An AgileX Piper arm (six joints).
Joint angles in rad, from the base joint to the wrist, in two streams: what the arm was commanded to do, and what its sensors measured. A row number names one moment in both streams.
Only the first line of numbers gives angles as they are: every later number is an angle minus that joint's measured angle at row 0.
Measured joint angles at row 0:
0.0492 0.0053 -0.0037 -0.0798 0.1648 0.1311
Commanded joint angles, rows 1 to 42:
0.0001 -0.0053 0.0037 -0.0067 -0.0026 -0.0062
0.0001 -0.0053 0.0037 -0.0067 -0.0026 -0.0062
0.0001 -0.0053 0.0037 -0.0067 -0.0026 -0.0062
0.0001 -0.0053 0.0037 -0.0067 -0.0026 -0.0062
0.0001 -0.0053 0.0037 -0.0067 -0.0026 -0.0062
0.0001 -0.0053 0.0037 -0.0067 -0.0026 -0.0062
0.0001 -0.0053 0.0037 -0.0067 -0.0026 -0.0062
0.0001 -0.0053 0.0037 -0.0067 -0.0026 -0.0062
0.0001 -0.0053 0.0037 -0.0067 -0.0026 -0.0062
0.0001 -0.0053 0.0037 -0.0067 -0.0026 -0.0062
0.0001 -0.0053 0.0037 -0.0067 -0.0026 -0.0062
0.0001 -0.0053 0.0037 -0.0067 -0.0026 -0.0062
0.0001 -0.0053 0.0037 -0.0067 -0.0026 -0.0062
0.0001 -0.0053 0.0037 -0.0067 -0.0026 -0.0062
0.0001 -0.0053 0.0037 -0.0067 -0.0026 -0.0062
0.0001 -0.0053 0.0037 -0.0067 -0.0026 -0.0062
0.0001 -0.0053 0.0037 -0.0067 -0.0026 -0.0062
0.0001 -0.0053 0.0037 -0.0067 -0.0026 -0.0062
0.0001 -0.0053 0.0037 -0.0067 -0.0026 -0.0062
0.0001 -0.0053 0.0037 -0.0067 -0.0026 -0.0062
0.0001 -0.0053 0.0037 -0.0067 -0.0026 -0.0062
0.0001 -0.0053 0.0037 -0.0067 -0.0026 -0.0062
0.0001 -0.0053 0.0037 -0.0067 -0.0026 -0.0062
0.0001 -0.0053 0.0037 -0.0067 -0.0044 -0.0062
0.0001 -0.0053 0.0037 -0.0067 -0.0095 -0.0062
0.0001 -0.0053 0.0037 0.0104 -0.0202 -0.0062
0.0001 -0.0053 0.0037 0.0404 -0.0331 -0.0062
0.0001 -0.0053 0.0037 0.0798 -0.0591 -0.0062
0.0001 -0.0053 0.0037 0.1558 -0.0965 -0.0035
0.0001 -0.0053 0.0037 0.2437 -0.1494 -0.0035
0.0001 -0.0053 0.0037 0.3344 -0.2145 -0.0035
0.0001 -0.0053 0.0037 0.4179 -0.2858 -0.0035
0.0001 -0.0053 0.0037 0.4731 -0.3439 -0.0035
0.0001 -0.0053 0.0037 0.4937 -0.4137 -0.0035
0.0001 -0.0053 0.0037 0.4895 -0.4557 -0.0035
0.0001 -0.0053 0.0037 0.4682 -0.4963 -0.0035
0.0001 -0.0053 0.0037 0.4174 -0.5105 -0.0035
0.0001 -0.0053 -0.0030 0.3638 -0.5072 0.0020
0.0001 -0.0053 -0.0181 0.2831 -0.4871 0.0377
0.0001 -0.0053 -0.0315 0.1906 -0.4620 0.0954
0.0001 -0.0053 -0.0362 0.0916 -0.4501 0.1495
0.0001 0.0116 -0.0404 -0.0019 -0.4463 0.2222
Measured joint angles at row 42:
0.0000 -0.0005 -0.0138 0.3092 -0.4637 0.0450
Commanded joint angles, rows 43 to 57:
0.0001 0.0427 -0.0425 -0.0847 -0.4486 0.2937
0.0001 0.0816 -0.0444 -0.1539 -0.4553 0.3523
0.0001 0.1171 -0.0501 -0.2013 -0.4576 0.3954
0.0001 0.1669 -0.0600 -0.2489 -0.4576 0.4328
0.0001 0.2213 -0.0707 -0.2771 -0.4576 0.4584
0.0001 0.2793 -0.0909 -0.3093 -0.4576 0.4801
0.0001 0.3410 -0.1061 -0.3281 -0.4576 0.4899
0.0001 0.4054 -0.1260 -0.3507 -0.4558 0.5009
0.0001 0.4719 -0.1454 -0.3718 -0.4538 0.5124
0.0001 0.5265 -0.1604 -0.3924 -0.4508 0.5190
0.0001 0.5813 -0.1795 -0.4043 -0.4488 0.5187
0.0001 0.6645 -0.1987 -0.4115 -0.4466 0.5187
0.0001 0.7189 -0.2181 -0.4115 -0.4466 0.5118
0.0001 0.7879 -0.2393 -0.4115 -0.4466 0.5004
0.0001 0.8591 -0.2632 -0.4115 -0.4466 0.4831
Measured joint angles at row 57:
0.0000 0.6351 -0.1932 -0.3853 -0.4562 0.5056
